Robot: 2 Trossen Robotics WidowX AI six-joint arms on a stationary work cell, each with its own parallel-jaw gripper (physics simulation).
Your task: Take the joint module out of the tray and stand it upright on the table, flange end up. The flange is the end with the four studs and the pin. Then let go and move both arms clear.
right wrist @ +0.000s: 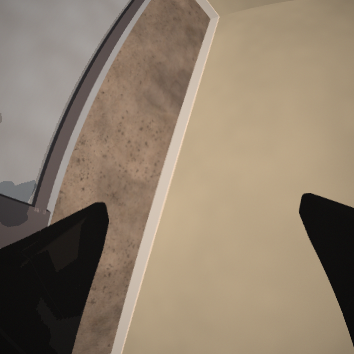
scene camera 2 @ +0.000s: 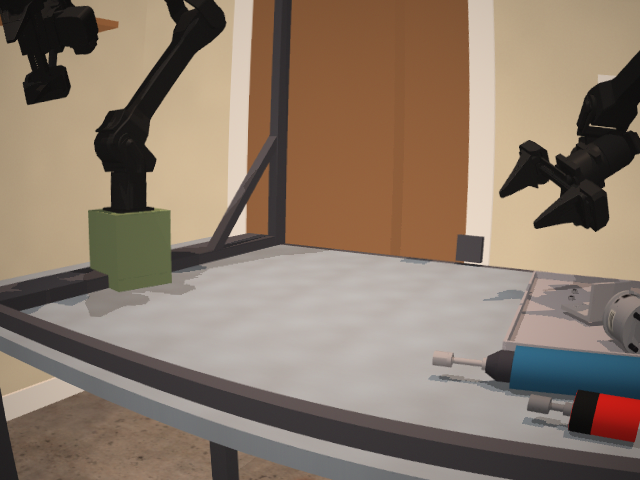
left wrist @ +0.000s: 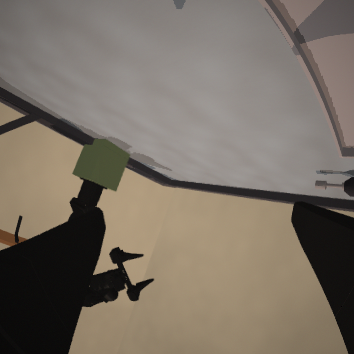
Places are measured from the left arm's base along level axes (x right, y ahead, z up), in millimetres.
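Pixels of known places: left gripper, fingertip midpoint: (scene camera 2: 516, 209) (left wrist: 201, 216); right gripper, fingertip midpoint: (right wrist: 208, 208) (scene camera 2: 20, 73) (left wrist: 148, 266); right arm's base, origin of the base link: (scene camera 2: 128, 210) (left wrist: 93, 182).
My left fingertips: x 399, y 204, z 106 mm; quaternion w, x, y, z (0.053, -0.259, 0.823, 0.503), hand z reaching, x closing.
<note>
Behind a point stands the place of what it marks.
The grey cylindrical joint module (scene camera 2: 620, 317) @(z 11, x 200, y 113 mm) lies on its side in the shallow tray (scene camera 2: 547, 328) @(z -31, x 295, y 173 mm) (left wrist: 335, 75) @(z -31, x 321, y 189 mm) at the right edge of the scene view, which cuts it off. Its studs and pin cannot be made out. My left gripper (scene camera 2: 518, 210) @(z 106, x 398, y 204 mm) (left wrist: 201, 216) @(z 106, x 398, y 204 mm) is open and empty, high above the table near the tray's left side. My right gripper (scene camera 2: 46, 91) (left wrist: 148, 266) @(z 274, x 196, y 819 mm) (right wrist: 208, 208) @(z 274, x 196, y 819 mm) is open and empty, raised at the far upper left of the scene view. The module does not show in either wrist view.
An angled grey bracket (scene camera 2: 594, 304) @(z -1, x 303, y 107 mm) is in the tray beside the module. A blue-bodied tool (scene camera 2: 573, 369) @(z -3, x 80, y 209 mm) and a red-and-black tool (scene camera 2: 615, 415) @(z -9, x -7, y 199 mm) lie in front of the tray. The right arm stands on a green block (scene camera 2: 129, 250) @(z 26, x 399, y 757 mm) (left wrist: 102, 165) @(z 33, x 443, y 726 mm). A dark post (scene camera 2: 279, 118) @(z 240, x 856, y 615 mm) rises at the table's back corner.
</note>
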